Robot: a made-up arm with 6 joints.
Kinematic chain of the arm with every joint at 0, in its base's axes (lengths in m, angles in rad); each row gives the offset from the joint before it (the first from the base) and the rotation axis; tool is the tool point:
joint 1: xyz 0 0 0.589 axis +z
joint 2: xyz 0 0 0 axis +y
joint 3: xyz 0 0 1.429 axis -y
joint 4: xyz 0 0 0 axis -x
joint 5: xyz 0.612 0 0 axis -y
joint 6: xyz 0 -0.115 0 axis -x
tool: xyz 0 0 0
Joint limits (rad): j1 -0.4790..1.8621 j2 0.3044..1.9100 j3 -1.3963..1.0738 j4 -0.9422..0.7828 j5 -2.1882..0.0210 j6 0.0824..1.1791
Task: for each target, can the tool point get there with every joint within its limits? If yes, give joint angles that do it. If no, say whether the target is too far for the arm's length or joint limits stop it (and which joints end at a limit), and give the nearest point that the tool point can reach.
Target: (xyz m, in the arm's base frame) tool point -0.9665 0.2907 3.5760
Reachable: no: too far | nearest point -0.1550 0.8007 2.4363 | short by 1.489 m
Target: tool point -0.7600 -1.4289 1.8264
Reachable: no: joint limits stop it (at a limit: joint 1, joint 2, joint 3) | nearest point 0.2328 -0.2463 1.3492 | short by 1.616 m
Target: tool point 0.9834 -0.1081 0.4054
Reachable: yes | joints -0.0031 1.3856 -1.0171 0.4194 -0.9507 1.0736
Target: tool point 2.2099 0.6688 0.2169
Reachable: no: too far | nearest point 1.9082 0.5775 0.2677 | short by 0.319 m
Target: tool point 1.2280 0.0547 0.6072
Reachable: yes | joints 0.1366 1.1161 -0.5870 0.1848 -1.9759 0.6725
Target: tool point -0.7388 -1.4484 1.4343
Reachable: no: joint limits stop it (at a limit: joint 1, joint 2, joint 3) | nearest point 0.2368 -0.2498 1.3486 | short by 1.548 m
